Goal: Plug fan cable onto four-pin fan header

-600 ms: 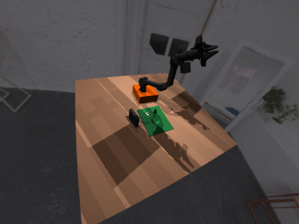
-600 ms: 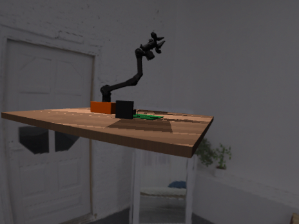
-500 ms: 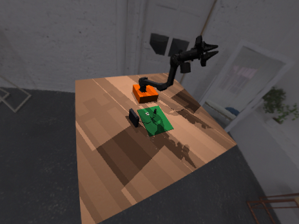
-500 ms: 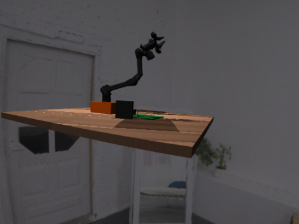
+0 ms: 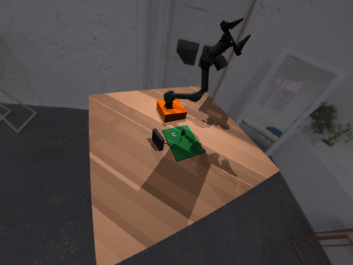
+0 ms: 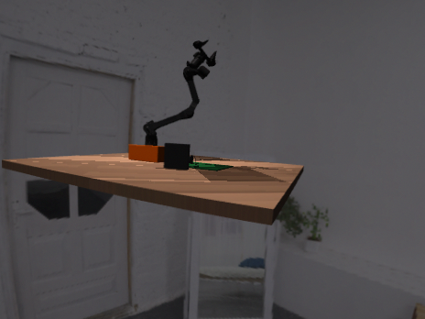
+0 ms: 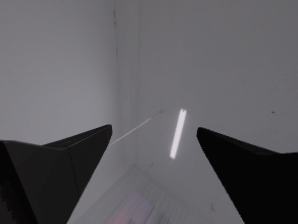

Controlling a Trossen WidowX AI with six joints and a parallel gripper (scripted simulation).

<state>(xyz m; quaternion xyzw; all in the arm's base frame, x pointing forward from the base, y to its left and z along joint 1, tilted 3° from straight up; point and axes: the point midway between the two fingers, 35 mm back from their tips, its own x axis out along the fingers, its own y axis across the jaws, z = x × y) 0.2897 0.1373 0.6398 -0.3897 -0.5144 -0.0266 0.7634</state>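
My gripper tip is 3 cm past the black plug, 19 cm to the left of it and 73 cm above it. The rest, counted from my gripper tip: green board 3 cm ahead, 24 cm to the right, 76 cm below; then black fan 3 cm behind, 42 cm to the right, 69 cm below; then white header 5 cm behind, 27 cm to the right, 75 cm below.
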